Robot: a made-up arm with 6 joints.
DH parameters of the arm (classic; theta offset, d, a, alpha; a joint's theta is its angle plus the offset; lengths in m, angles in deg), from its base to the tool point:
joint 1: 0 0.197 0 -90
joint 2: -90 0 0.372 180
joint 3: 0 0 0 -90
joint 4: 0 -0.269 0 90
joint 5: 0 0.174 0 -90
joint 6: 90 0 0 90
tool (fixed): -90 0 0 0
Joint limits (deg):
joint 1: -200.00..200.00
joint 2: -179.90..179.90
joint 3: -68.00..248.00
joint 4: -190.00..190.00
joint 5: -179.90..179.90
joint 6: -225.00..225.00
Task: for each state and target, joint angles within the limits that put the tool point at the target. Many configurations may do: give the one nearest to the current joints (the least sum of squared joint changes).
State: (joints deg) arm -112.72 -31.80 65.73 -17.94 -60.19 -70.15
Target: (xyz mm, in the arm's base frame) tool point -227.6 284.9 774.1
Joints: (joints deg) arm -67.48 -33.89 111.92 -54.46 -60.19 -70.15
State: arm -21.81 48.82 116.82 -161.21 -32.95 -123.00
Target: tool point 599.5 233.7 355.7
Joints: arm 6.17 80.95 112.10 -164.83 -32.95 -123.00
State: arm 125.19 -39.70 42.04 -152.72 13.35 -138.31
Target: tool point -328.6 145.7 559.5
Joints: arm 132.36 6.68 25.07 -146.21 13.35 -138.31
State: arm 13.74 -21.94 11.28 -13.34 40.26 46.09
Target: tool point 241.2 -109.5 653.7
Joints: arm 15.91 -8.31 17.12 -9.87 40.26 46.09
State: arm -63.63 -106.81 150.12 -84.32 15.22 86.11
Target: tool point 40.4 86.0 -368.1
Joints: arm -76.13 -141.73 189.37 -110.11 15.22 86.11
